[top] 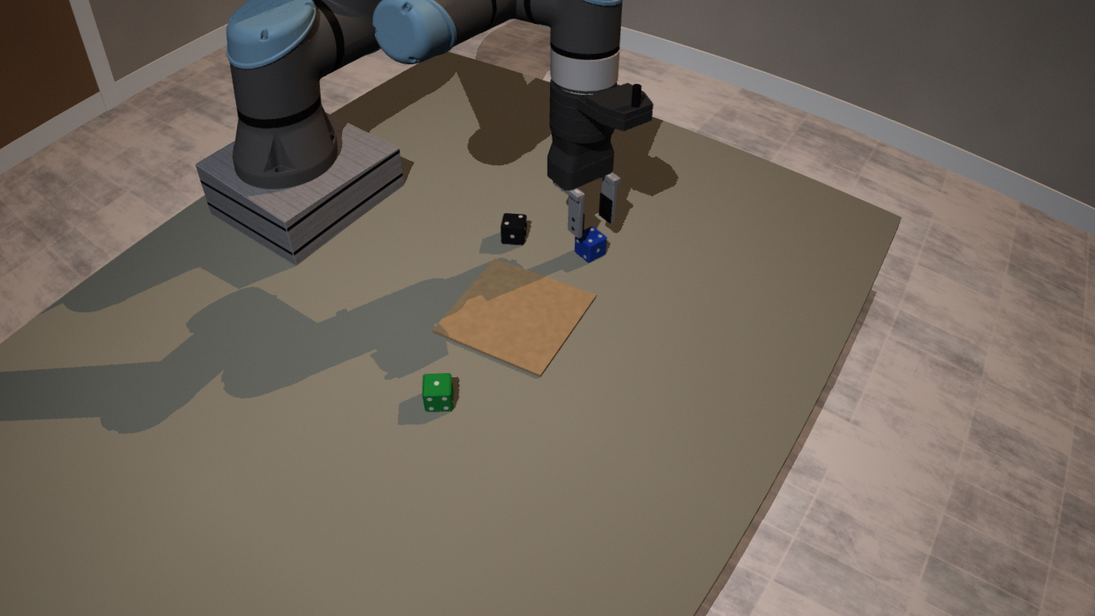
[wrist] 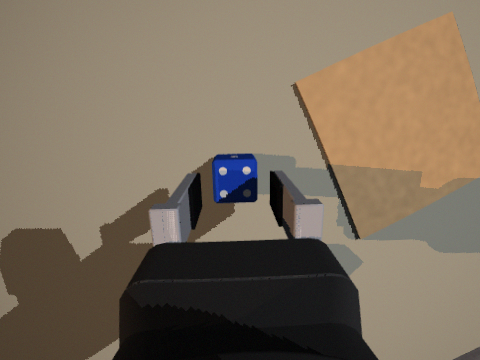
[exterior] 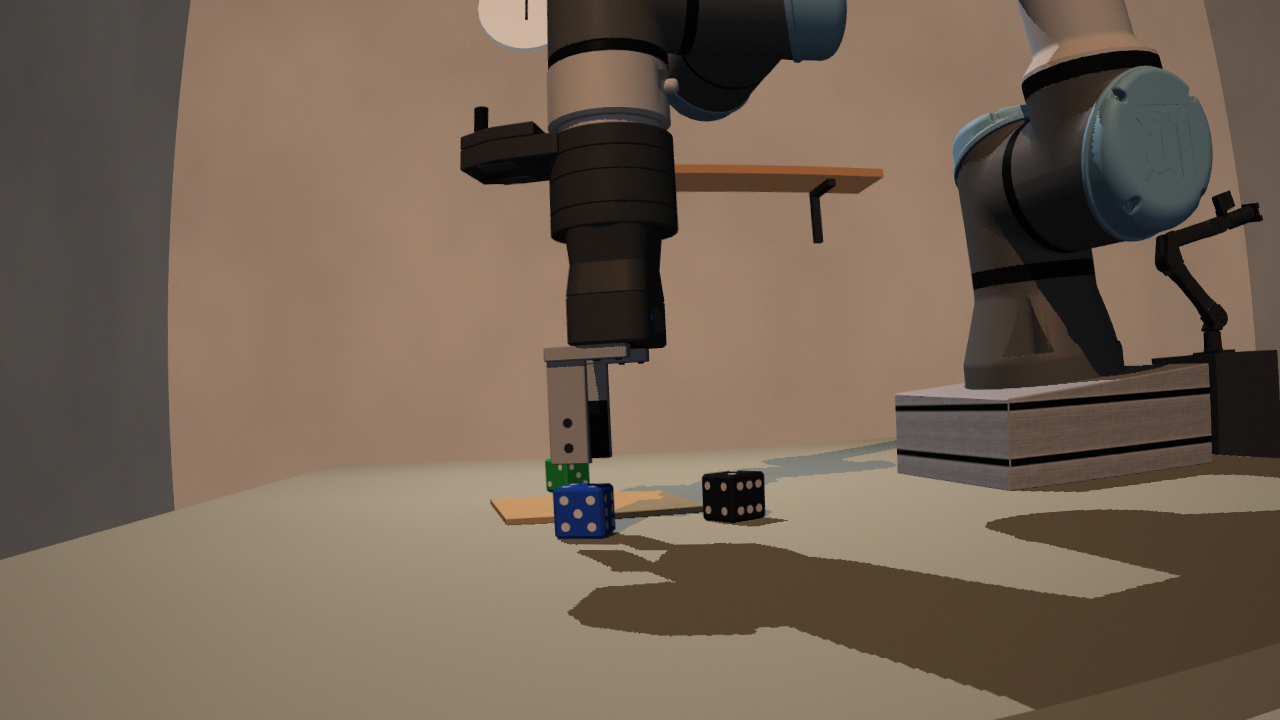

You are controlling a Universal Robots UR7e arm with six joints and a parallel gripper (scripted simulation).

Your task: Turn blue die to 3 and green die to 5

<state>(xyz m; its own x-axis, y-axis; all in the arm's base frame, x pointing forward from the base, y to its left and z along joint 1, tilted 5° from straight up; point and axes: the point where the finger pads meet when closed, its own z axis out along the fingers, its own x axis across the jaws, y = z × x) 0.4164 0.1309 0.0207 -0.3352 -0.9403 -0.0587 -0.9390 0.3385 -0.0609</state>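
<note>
The blue die lies 5 cm below my hand. From my hand the other things lie so: green die (29 cm to the right, 5 cm below, 1 cm behind); brown mat (14 cm to the right, 6 cm below, 2 cm behind); black die (10 cm behind, 5 cm below, 3 cm to the right).
</note>
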